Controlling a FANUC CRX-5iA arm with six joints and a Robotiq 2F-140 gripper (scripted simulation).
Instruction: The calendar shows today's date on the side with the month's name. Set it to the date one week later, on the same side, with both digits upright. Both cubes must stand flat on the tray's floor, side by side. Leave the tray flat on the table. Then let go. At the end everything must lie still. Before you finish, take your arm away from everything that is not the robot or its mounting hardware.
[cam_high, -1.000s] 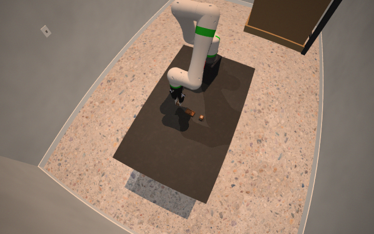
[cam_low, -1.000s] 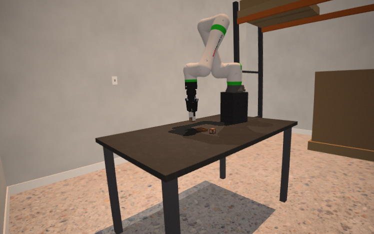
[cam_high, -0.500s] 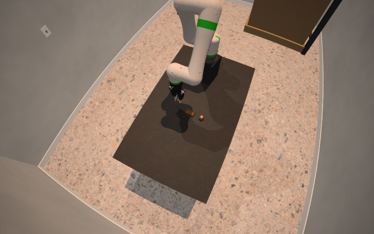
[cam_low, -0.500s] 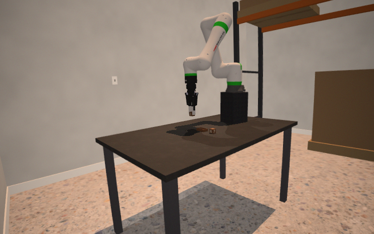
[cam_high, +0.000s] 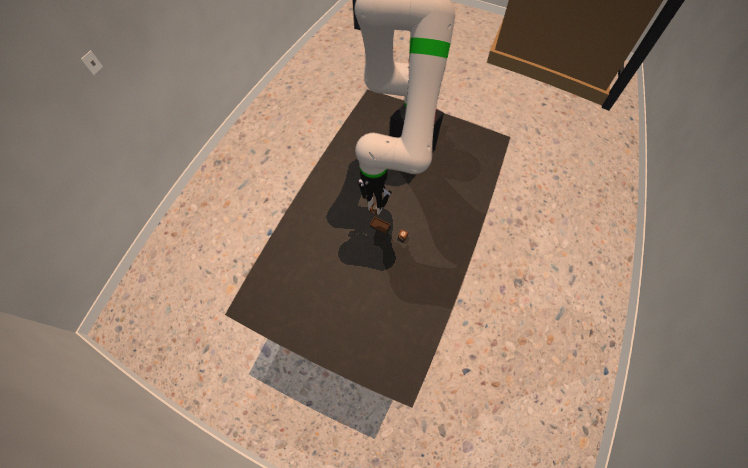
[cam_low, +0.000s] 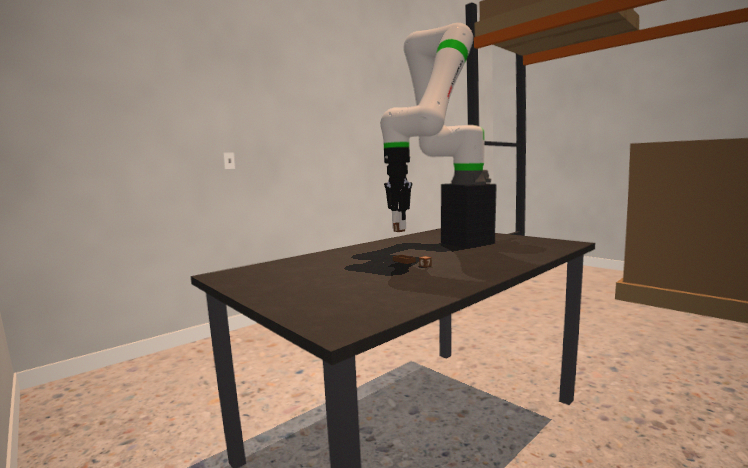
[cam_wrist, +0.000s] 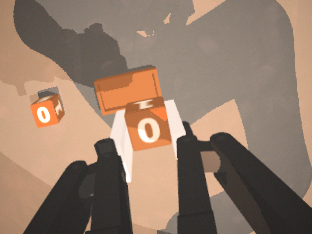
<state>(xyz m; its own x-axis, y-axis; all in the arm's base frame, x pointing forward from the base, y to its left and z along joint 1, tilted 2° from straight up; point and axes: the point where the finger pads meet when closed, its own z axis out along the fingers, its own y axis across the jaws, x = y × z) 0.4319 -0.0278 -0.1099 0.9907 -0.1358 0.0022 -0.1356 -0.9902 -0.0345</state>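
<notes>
Now: hand 140 mm above the brown tray and 20 mm to the right of it.
</notes>
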